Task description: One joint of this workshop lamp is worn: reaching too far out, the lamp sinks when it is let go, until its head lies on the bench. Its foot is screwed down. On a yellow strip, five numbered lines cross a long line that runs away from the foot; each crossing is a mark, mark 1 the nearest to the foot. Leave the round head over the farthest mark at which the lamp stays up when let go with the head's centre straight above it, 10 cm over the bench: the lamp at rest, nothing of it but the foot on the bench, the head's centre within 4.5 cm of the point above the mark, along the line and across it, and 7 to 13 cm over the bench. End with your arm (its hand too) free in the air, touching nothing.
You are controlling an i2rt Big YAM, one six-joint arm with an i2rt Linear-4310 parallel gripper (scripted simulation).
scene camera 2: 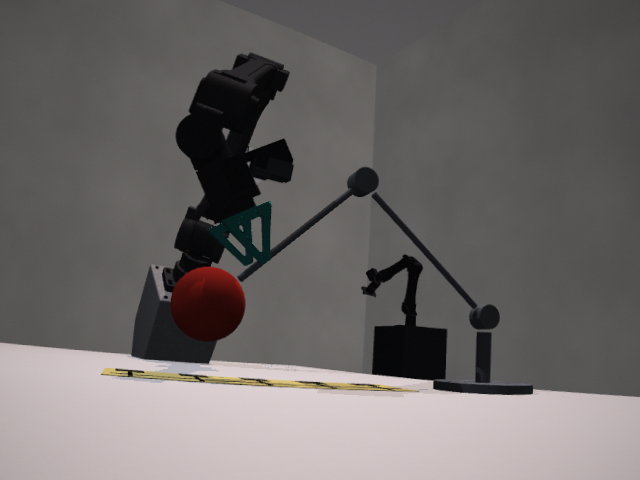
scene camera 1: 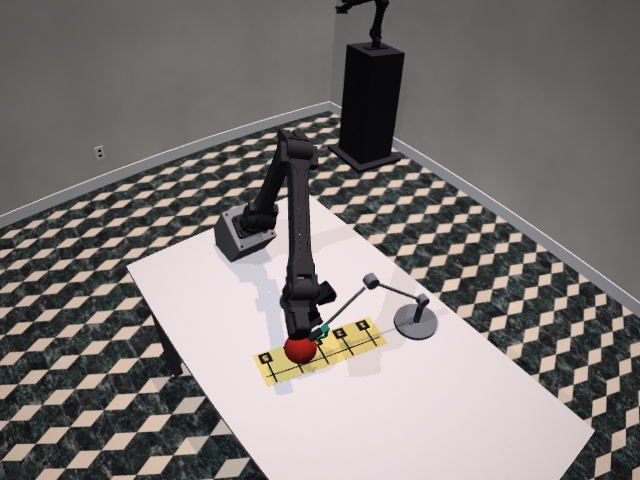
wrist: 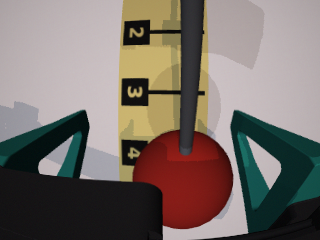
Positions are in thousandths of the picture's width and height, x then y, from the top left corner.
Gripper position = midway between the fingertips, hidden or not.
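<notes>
My gripper (scene camera 2: 401,549) is visible, and it is the same gripper (wrist: 498,494). A yellow strip (scene camera 1: 538,714) is present; this is the same yellow strip (wrist: 467,373). A round red head (scene camera 1: 470,734) and a round grey foot (scene camera 2: 752,803) are visible too.
</notes>
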